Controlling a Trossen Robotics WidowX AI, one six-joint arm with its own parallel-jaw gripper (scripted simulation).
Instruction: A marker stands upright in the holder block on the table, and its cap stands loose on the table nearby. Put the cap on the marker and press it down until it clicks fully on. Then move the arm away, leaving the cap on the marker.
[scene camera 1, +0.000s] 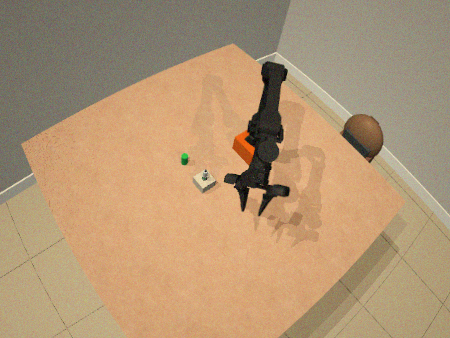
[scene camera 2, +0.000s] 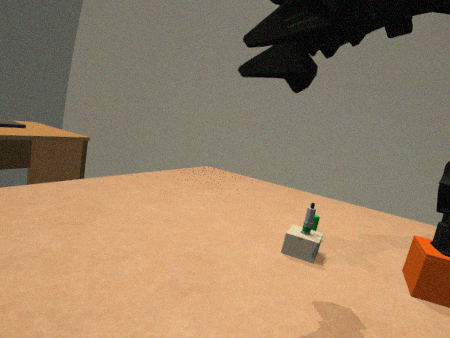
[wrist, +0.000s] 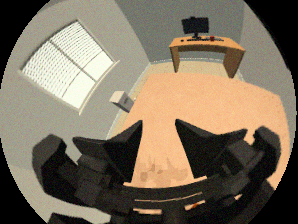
Labels:
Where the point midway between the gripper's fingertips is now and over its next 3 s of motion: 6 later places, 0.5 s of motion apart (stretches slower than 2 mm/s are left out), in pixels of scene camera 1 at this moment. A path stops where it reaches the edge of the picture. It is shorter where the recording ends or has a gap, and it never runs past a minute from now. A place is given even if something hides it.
My gripper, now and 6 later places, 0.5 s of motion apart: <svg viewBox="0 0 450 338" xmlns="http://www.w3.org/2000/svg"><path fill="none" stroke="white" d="M250 213L191 187L185 149L184 151L183 155L183 159L184 160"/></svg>

